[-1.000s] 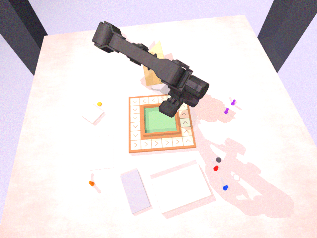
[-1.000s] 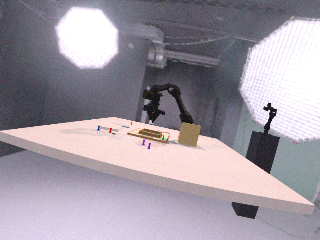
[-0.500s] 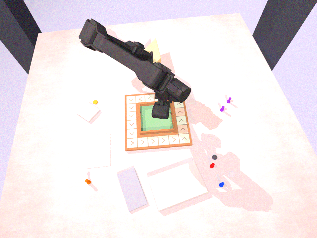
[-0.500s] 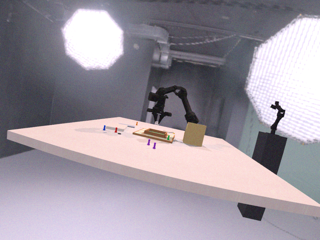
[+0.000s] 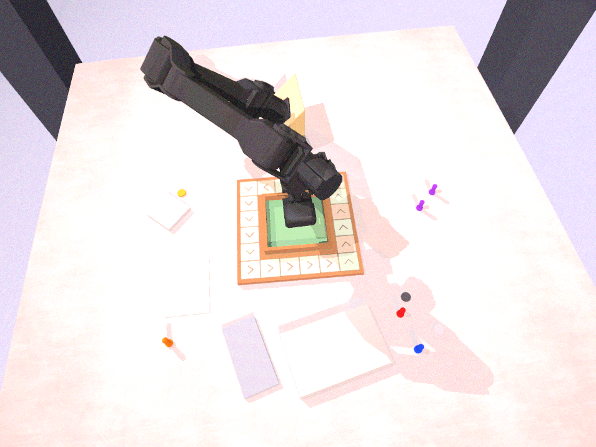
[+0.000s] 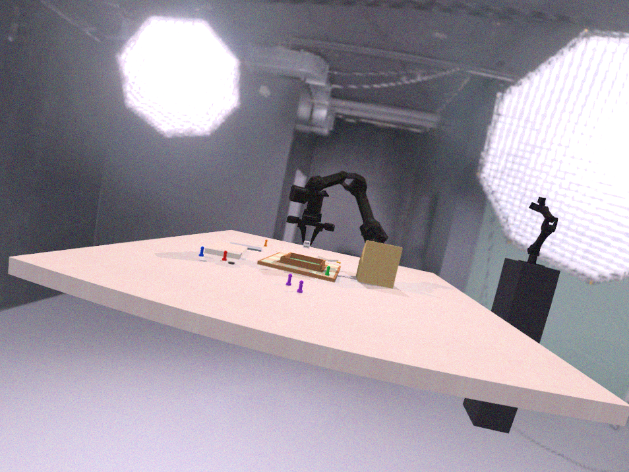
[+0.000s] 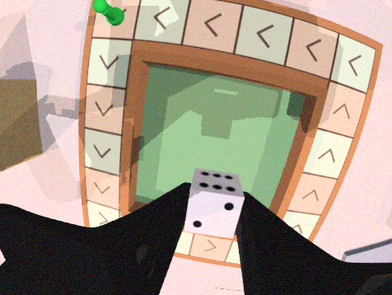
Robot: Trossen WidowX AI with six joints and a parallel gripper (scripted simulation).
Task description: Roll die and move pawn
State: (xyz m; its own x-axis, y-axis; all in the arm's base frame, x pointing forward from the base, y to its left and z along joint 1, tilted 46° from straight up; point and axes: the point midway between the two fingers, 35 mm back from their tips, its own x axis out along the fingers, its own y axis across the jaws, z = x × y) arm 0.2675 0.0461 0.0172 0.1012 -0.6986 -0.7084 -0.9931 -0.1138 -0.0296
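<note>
Right now my gripper tip is 11 cm past the green pawn, 11 cm to the right of it and 6 cm above it. Round my gripper tip: white die: right at my gripper tip; dice tray: 8 cm below; dark disc: 20 cm ahead, 23 cm to the left, 9 cm below.
</note>
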